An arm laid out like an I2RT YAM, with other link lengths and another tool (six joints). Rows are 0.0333 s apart.
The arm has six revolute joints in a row. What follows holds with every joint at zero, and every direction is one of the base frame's.
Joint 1 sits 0.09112 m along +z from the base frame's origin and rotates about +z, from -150 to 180 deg.
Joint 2 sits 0.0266 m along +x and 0.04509 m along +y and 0.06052 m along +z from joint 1 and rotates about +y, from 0 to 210 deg.
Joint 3 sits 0.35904 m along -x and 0.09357 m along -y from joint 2 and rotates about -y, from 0 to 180 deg.
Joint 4 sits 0.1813 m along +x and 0.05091 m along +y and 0.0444 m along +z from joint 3 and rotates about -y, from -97 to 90 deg.
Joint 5 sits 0.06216 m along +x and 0.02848 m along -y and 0.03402 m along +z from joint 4 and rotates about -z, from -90 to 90 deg.
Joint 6 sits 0.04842 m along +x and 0.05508 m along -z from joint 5 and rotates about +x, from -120 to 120 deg.
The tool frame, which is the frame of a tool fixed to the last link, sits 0.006 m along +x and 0.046 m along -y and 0.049 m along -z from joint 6; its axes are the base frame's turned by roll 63.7, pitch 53 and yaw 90 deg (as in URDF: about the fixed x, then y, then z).
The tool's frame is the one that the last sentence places.
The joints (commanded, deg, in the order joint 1, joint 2, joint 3, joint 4, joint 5, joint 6), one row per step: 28.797, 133.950, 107.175, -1.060, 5.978, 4.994; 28.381, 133.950, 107.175, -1.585, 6.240, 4.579; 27.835, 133.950, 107.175, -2.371, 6.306, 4.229; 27.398, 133.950, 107.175, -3.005, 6.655, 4.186; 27.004, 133.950, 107.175, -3.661, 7.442, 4.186; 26.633, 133.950, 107.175, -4.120, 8.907, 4.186; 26.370, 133.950, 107.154, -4.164, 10.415, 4.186; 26.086, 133.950, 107.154, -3.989, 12.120, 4.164; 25.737, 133.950, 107.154, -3.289, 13.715, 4.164; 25.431, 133.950, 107.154, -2.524, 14.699, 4.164; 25.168, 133.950, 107.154, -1.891, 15.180, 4.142
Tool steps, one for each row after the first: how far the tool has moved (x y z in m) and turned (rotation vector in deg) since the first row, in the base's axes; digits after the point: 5 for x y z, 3 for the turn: 0.00061, -0.00467, -0.00020, -0.700, 0.267, -0.453; 0.00112, -0.01045, -0.00079, -1.387, 0.835, -0.887; 0.00123, -0.01524, -0.00129, -1.867, 1.309, -1.605; 0.00097, -0.02012, -0.00163, -2.511, 1.720, -2.681; 0.00077, -0.02533, -0.00144, -3.362, 1.808, -4.323; 0.00089, -0.02927, -0.00088, -4.049, 1.540, -5.899; 0.00140, -0.03336, 0.00009, -4.724, 1.017, -7.664; 0.00298, -0.03741, 0.00151, -5.064, 0.079, -9.432; 0.00475, -0.04040, 0.00270, -5.099, -0.777, -10.631; 0.00636, -0.04265, 0.00355, -5.002, -1.416, -11.335
